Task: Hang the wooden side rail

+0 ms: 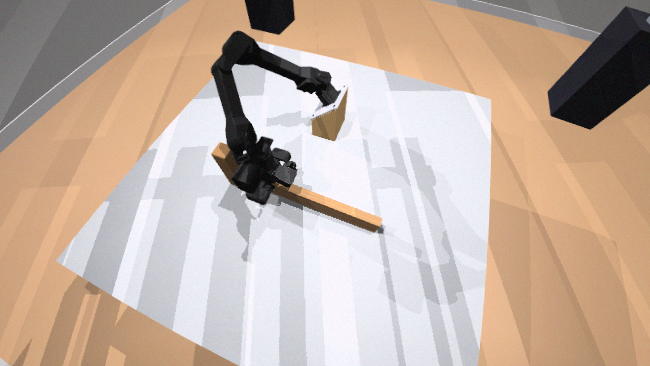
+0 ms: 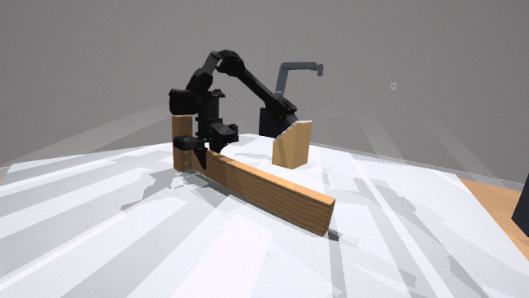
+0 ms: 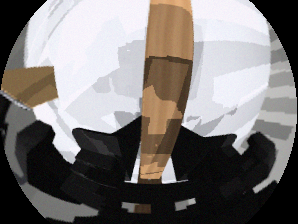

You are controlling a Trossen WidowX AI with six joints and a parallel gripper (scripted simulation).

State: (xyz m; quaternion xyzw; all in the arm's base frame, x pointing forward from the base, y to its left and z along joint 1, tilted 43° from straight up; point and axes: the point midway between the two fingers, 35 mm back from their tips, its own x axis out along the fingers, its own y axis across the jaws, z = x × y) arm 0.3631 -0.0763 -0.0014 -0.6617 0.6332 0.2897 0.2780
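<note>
Now: the upright headboard post 140 mm to the right of my gripper tip, 40 mm above it and 10 mm ahead of it.
</note>
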